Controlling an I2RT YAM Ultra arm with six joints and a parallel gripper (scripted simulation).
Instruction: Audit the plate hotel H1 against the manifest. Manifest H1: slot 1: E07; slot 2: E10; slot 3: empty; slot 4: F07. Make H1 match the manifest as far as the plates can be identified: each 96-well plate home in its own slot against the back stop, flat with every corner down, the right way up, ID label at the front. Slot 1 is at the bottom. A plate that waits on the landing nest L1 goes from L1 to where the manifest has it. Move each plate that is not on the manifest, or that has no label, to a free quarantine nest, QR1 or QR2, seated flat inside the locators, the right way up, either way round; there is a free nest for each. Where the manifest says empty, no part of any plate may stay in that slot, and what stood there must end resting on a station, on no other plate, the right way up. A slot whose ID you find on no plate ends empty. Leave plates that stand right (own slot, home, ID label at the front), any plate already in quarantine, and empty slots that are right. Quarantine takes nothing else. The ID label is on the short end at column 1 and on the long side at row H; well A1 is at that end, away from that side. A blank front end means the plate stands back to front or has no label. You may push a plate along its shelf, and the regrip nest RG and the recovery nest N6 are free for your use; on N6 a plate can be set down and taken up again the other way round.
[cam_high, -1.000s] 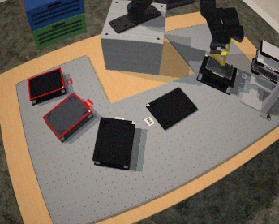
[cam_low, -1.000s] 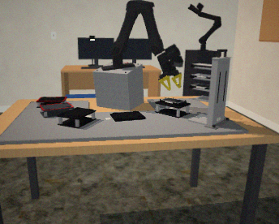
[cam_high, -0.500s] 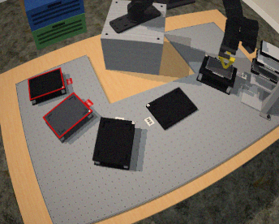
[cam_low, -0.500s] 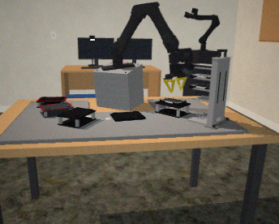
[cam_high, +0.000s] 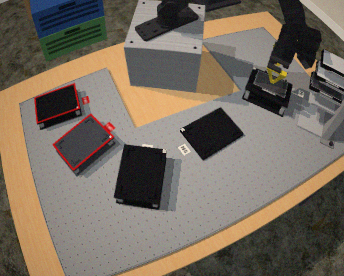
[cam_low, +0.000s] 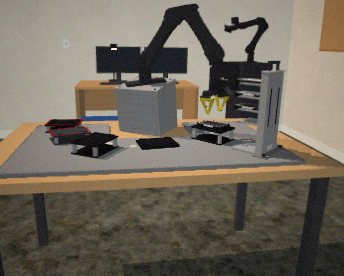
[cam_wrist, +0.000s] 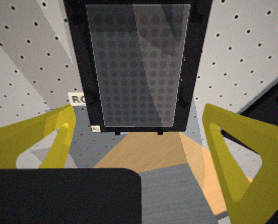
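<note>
Now: the black regrip nest RG 80 mm below my hand. Round my hand: pale grey 96-well plate: 160 mm ahead, 100 mm to the left, 100 mm above; A1 mark: 90 mm behind, 70 mm below, 10 mm to the left; RG tag: 130 mm below, 100 mm behind, 40 mm to the left.
</note>
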